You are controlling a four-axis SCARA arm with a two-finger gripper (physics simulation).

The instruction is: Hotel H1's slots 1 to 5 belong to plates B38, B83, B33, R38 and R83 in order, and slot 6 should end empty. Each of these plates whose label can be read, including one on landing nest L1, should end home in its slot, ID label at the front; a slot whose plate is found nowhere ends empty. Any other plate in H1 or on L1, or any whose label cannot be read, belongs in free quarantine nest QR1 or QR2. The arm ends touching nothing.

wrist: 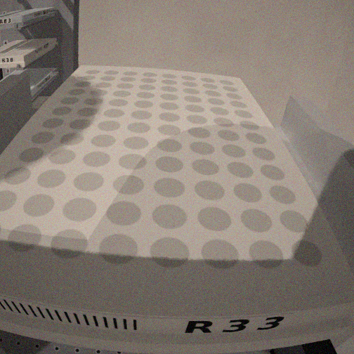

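Plate R33 fills most of the wrist view, level, with its ID label on the near side. My gripper is shut on it, one finger at the left edge and one at the right. At the upper left part of the hotel shows. Plate R83 lies in it, label toward the near side, and plate R38 lies below, label also toward the near side. Another plate lies under R38; its label is hidden behind the left finger. The nests L1, QR1 and QR2 cannot be made out.
The hotel stands beyond the left finger, apart from the held plate in the picture. A plain pale surface lies behind the held plate. A dotted surface shows at the bottom edge, with a dark patch at the lower right.
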